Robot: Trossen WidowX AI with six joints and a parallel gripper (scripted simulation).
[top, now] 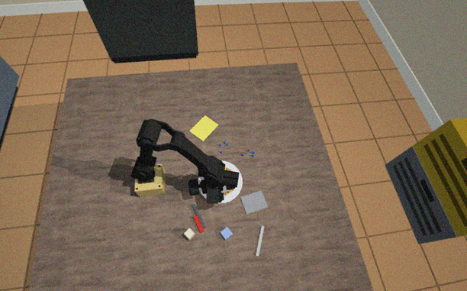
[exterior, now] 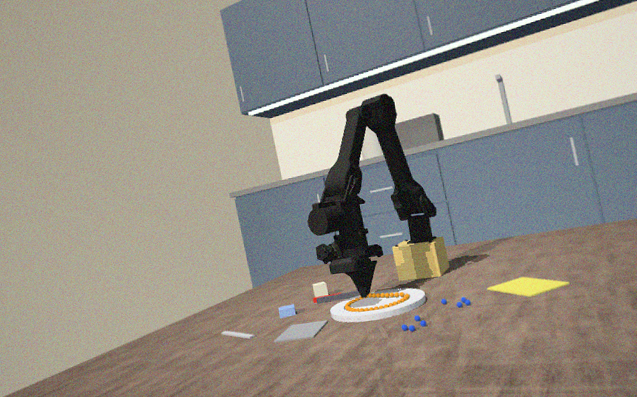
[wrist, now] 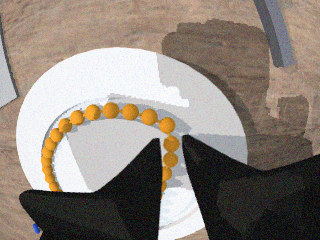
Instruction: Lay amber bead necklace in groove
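My gripper tip is now 12 cm to the left of the red stick, 7 cm past it and 1 cm above it. The rest, counted from my gripper tip: cream cube (17 cm to the right, 11 cm behind); light blue cube (19 cm to the right, 4 cm ahead, 1 cm below); grey square tile (18 cm ahead, 7 cm to the right, 1 cm below).
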